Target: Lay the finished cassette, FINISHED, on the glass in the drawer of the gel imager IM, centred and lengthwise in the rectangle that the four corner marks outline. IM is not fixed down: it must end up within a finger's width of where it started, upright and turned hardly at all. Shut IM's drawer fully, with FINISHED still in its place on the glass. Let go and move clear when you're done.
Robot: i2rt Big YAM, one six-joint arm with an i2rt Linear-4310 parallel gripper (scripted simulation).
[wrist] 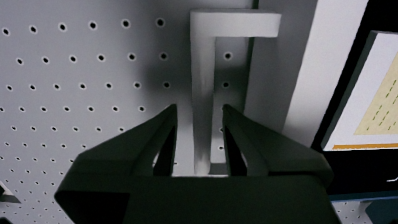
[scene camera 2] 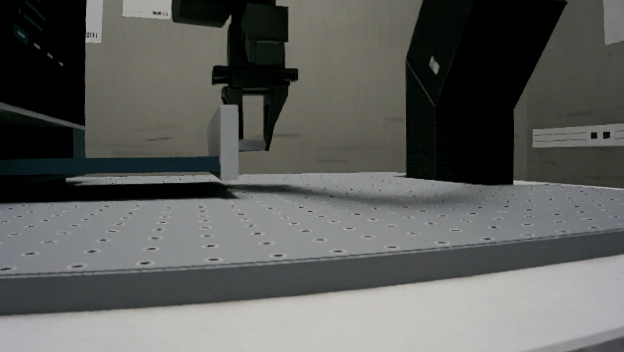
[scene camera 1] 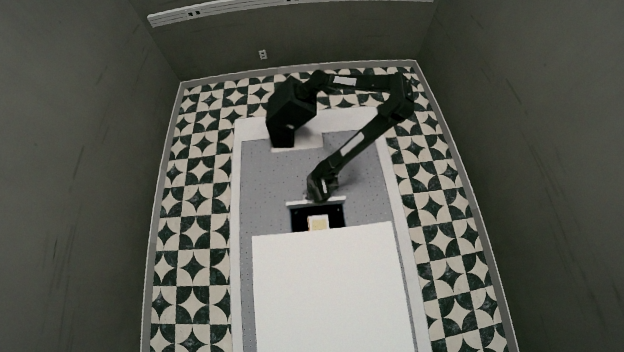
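Scene:
A gel imager is what I am seeing: it appears in scene camera 1 (344, 282) and in scene camera 2 (49, 49). The imager is visible to me in the wrist view (297, 60) too.

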